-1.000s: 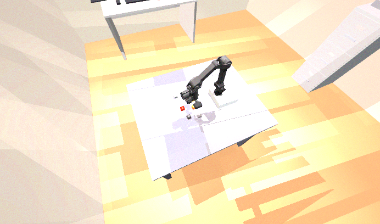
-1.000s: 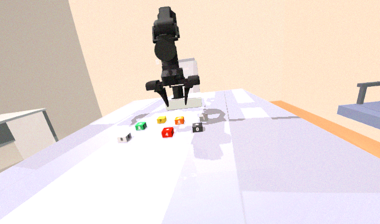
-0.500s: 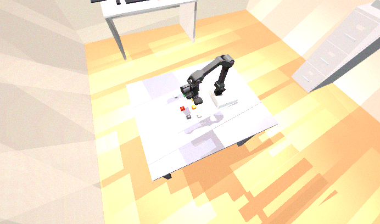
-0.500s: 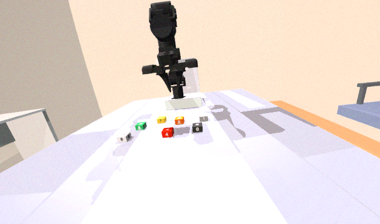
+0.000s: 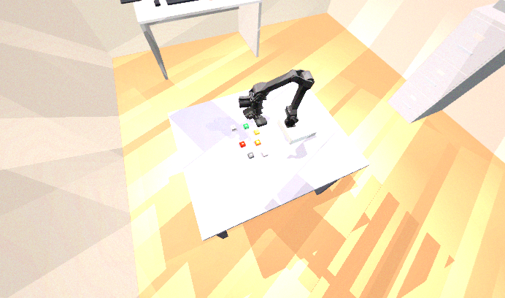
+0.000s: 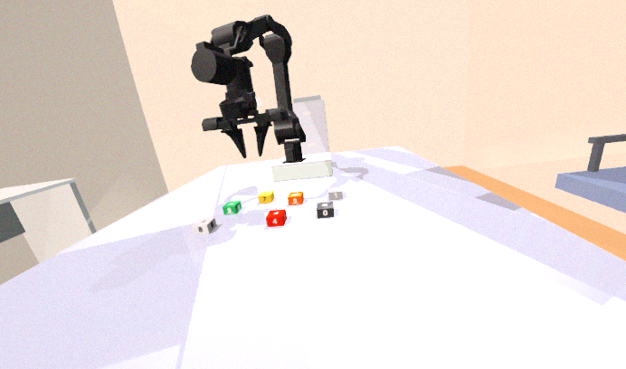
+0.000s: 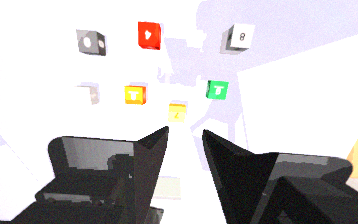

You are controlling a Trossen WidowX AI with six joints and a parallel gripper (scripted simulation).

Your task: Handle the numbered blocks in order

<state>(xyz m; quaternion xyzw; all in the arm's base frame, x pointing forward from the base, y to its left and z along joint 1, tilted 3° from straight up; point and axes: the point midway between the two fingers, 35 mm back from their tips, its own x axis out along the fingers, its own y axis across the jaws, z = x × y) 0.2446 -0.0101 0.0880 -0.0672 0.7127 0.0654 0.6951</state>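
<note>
Right now my gripper tip is 110 mm above the yellow block, 10 mm to the right of it and 10 mm past it. The rest, counted from my gripper tip: red block: 110 mm below, 100 mm ahead, 90 mm to the left; orange block: 110 mm below, 90 mm to the left; green block: 110 mm below, 50 mm to the right, 50 mm ahead.
</note>
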